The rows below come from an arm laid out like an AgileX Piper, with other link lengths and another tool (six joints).
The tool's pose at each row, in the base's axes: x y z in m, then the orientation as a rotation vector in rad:
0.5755 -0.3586 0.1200 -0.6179 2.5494 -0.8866
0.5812 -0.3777 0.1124 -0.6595 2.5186 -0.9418
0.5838 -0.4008 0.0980 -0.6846 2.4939 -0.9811
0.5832 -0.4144 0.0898 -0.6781 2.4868 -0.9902
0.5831 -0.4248 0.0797 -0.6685 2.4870 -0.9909
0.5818 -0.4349 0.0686 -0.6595 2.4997 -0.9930
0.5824 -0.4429 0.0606 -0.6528 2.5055 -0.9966
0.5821 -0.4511 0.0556 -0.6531 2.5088 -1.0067
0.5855 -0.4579 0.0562 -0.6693 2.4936 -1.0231
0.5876 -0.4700 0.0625 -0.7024 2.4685 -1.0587
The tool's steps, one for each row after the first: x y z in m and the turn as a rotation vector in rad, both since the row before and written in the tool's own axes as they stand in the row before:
0.0065 -0.0101 0.0176 0.0369 -0.0050 -0.0387
0.0129 -0.0063 0.0233 0.0281 -0.0047 -0.0244
0.0094 -0.0027 0.0125 0.0094 -0.0015 0.0031
0.0076 0.0006 0.0124 0.0021 0.0011 0.0066
0.0085 0.0019 0.0123 -0.0028 0.0122 0.0044
0.0052 0.0004 0.0101 0.0007 0.0069 0.0032
0.0055 -0.0016 0.0077 0.0041 0.0073 -0.0030
0.0007 -0.0057 0.0050 0.0129 -0.0064 -0.0135
0.0040 -0.0127 0.0035 0.0247 -0.0064 -0.0292

